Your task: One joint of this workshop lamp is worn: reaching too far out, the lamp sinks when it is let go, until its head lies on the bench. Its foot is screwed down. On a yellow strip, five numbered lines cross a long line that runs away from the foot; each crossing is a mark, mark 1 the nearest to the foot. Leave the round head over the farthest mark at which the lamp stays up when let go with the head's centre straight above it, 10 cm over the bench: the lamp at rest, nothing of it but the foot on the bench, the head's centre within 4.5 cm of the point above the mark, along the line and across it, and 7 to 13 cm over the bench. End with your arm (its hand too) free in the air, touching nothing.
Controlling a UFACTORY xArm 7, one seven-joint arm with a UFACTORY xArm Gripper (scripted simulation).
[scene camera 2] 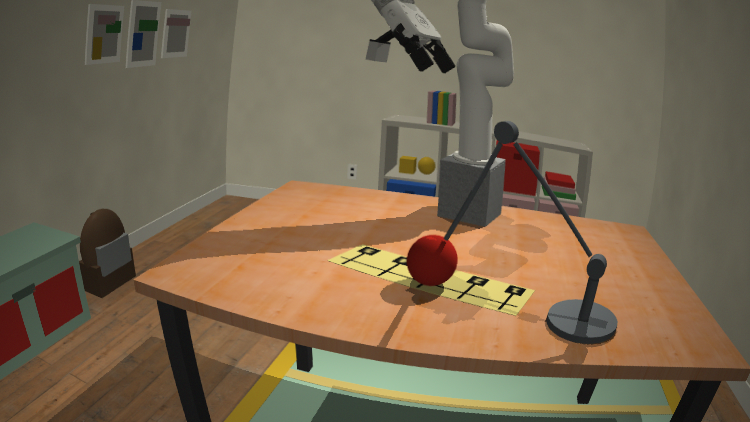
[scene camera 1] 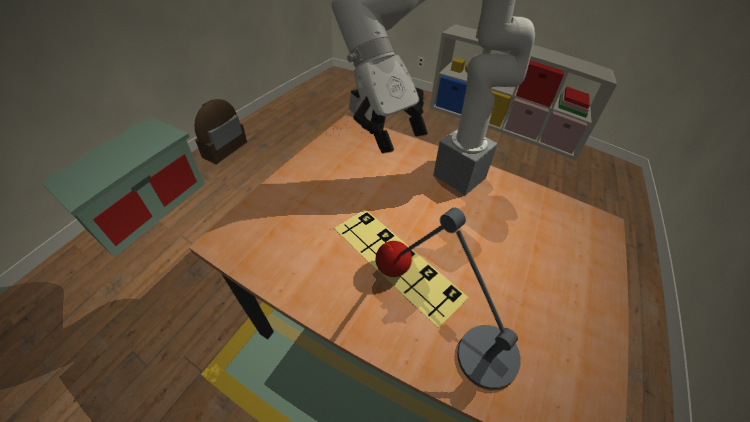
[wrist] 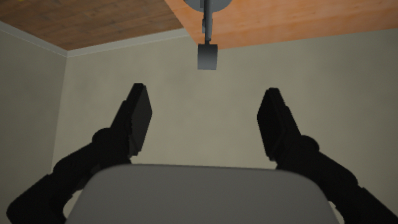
Observation:
I see my gripper [scene camera 1: 405, 143], a round red lamp head [scene camera 2: 431, 260] and a yellow strip [scene camera 1: 435, 296].
My gripper also shows in scene camera 2 [scene camera 2: 438, 69] and in the wrist view [wrist: 205, 100]. The round red lamp head is seen too in scene camera 1 [scene camera 1: 390, 259].

